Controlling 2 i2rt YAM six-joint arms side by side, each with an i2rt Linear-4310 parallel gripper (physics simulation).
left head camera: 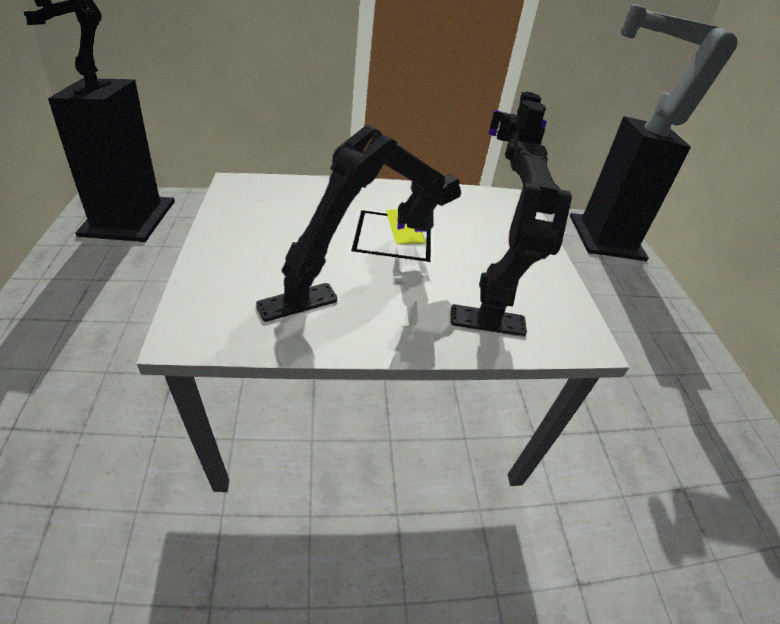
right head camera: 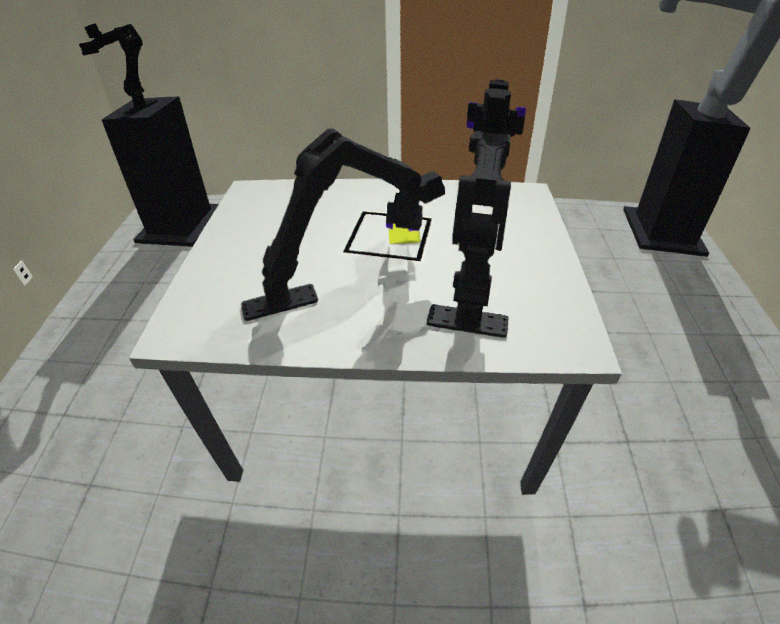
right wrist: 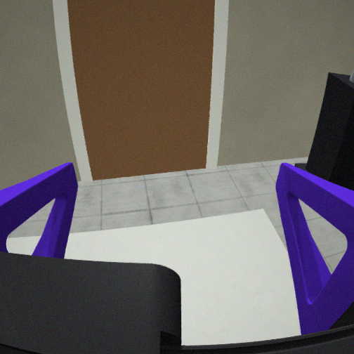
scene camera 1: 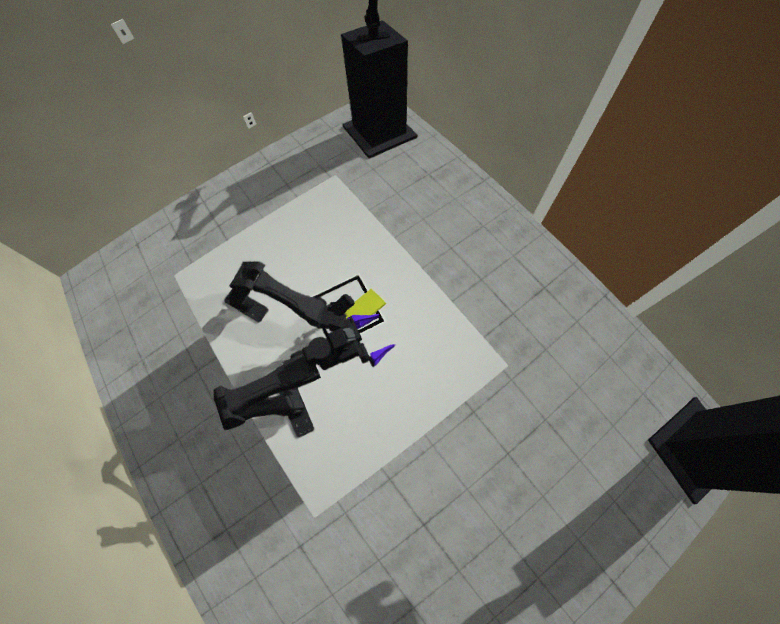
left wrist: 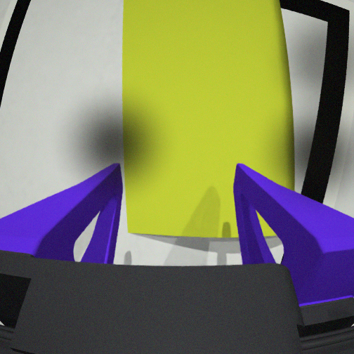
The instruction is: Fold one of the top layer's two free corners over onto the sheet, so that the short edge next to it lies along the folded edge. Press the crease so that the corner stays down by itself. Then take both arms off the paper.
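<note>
A yellow paper sheet lies folded into a long strip. In the left wrist view its right long edge is rounded and its left long edge is straight. The near short edge shows square at its left corner, with a shadow below it; its right end is partly hidden by a finger. My left gripper is partly open above the near part of the sheet, with nothing between its fingers. My right gripper is wide open and raised high, away from the paper.
A black outlined rectangle surrounds part of the sheet on the white table. In scene camera 1, the right arm covers the left gripper. Two black pedestals with other arms stand behind the table.
</note>
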